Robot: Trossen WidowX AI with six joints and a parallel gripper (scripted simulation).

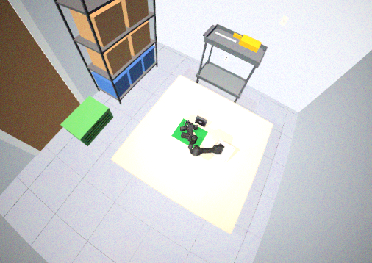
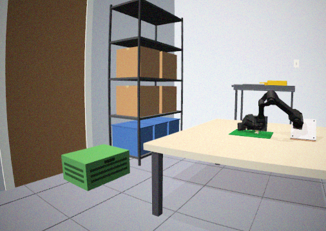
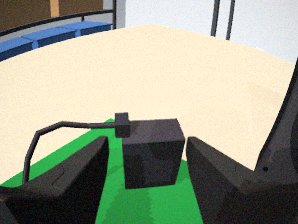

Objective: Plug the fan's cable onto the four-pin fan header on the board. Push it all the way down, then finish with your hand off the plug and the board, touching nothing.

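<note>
The dark grey fan plug is 10 mm below my gripper tip. Round my gripper tip: black fan: 110 mm behind, 80 mm to the right, 20 mm above; green board: 100 mm behind, 80 mm to the left, 50 mm below.
</note>
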